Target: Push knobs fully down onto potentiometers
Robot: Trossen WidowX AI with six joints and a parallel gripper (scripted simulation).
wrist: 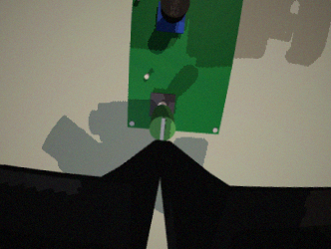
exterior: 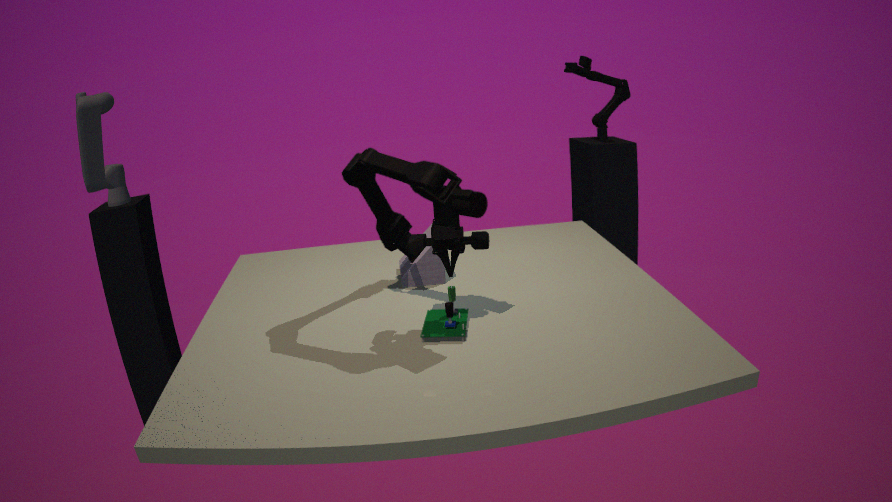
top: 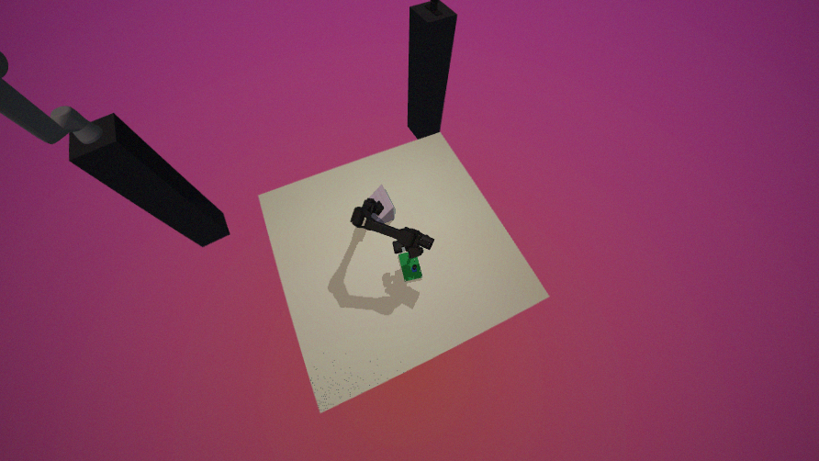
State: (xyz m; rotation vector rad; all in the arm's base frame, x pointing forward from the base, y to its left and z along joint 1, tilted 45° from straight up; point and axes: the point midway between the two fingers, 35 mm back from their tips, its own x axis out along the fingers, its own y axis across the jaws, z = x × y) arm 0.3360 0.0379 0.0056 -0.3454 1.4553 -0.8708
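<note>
The green knob is 4 cm below my gripper tip.
</note>
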